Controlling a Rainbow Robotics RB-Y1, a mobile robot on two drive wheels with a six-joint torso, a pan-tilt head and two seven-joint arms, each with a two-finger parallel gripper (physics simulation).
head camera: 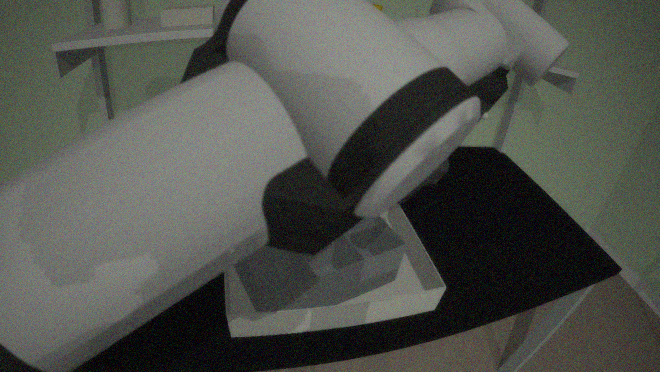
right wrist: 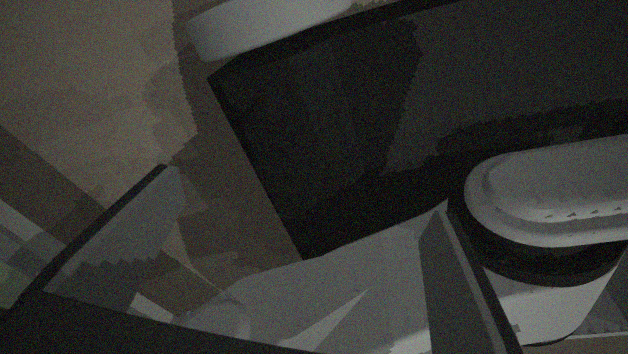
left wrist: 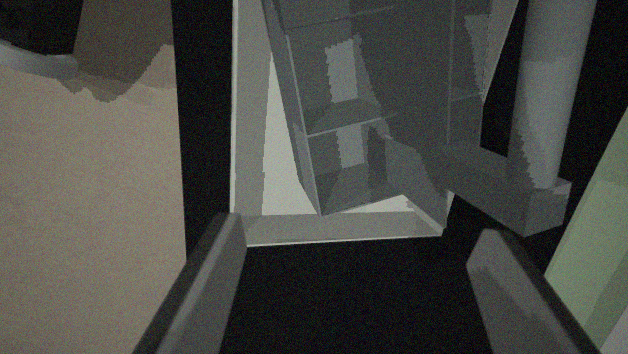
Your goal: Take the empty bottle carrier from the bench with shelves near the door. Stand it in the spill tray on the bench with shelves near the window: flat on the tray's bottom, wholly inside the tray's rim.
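Observation:
The grey bottle carrier is tilted and turned askew in the white spill tray, not flat on its bottom. In the left wrist view it leans to the right, and its round handle bar sticks out past the tray's right rim. The carrier's compartments show empty. My left gripper is open, its fingers apart with nothing between them, near the tray's near end; my arm hides it in the head view. My right gripper is open and empty, away from the tray.
The tray stands on a black bench top. My left arm crosses above the tray and hides part of it. Behind is a wall shelf with a pale box. A bench leg stands at the lower right.

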